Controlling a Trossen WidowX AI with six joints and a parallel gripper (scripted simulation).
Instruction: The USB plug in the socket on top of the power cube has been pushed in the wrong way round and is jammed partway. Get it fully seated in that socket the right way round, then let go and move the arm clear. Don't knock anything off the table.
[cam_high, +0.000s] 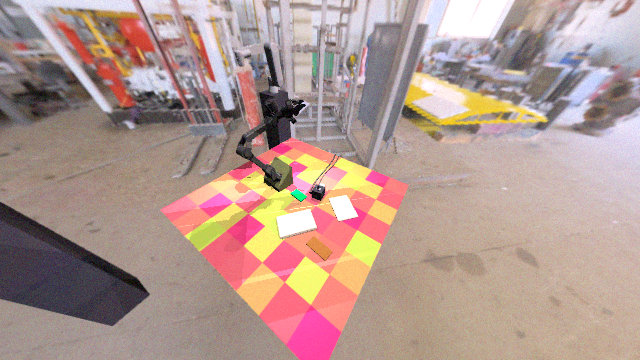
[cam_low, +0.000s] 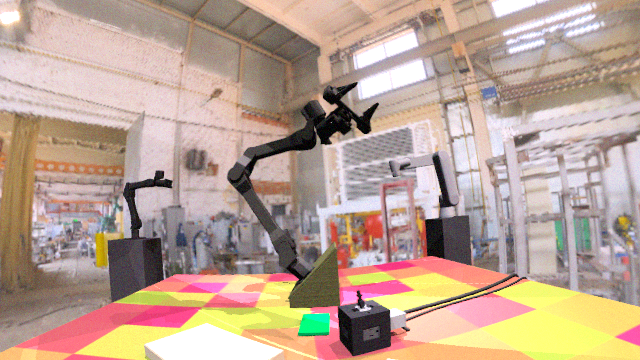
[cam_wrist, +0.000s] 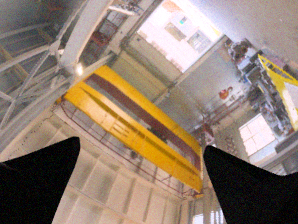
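The USB plug lies 20 cm ahead of my gripper tip, 13 cm to the right of it and 51 cm below it. Round my gripper tip: green flat block: 8 cm ahead, 21 cm to the right, 60 cm below; then brown flat piece: 43 cm ahead, 47 cm to the right, 60 cm below; then pale box: 22 cm ahead, 42 cm to the right, 59 cm below.
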